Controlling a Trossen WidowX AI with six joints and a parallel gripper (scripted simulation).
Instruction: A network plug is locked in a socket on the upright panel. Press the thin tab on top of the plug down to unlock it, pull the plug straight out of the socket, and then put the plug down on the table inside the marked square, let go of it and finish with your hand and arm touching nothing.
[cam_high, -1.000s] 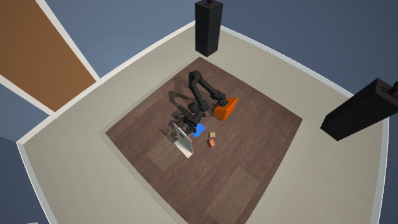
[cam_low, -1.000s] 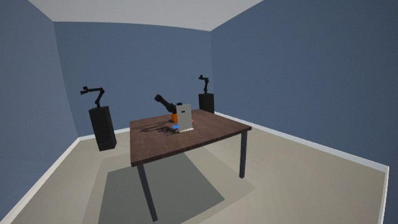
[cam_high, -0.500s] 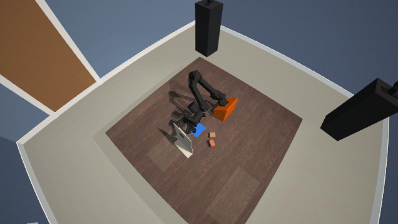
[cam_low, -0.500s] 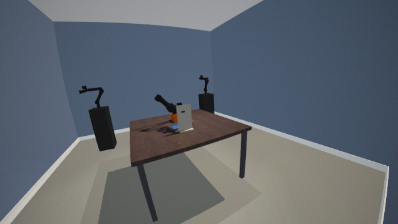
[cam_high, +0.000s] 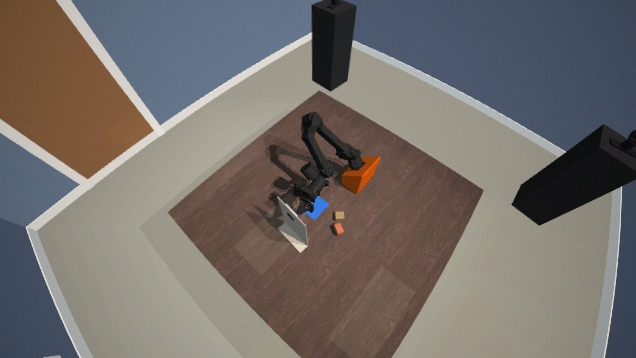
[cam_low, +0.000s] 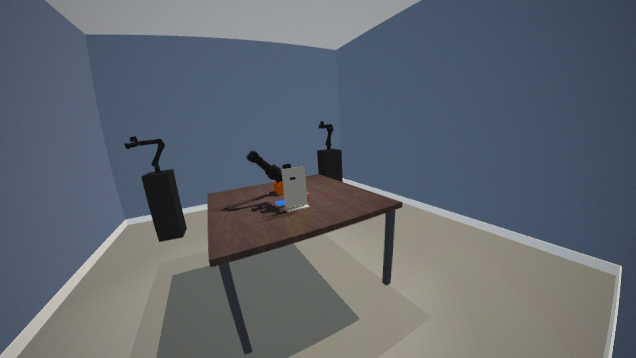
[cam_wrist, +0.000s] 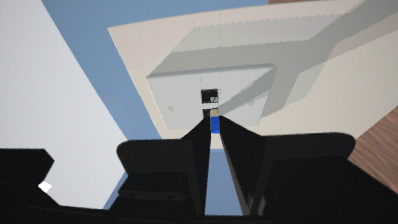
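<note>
Right now my gripper tip is 150 mm past the blue marked square, 50 mm to the left of it and 220 mm above it. From my gripper tip the other things lie so: orange cube (140 mm behind, 140 mm to the left, 200 mm below); then blue plug (right at my gripper tip); then upright grey panel (30 mm ahead, 10 mm to the right, 80 mm below).
</note>
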